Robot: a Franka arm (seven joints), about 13 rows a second.
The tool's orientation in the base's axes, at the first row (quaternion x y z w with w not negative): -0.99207, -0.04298, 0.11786, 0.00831
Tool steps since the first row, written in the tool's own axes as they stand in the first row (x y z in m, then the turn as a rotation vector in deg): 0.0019, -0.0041, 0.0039, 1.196, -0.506, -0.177; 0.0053, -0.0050, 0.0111, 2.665, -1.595, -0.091; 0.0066, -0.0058, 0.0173, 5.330, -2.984, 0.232; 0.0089, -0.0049, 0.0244, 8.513, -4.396, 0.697
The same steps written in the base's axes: 0.0006, 0.0043, -0.0041, 1.158, 0.607, -0.093; 0.0021, 0.0055, -0.0119, 2.470, 1.821, -0.490; 0.0019, 0.0065, -0.0182, 4.859, 3.439, -1.389; 0.0025, 0.0058, -0.0257, 7.715, 5.126, -2.545
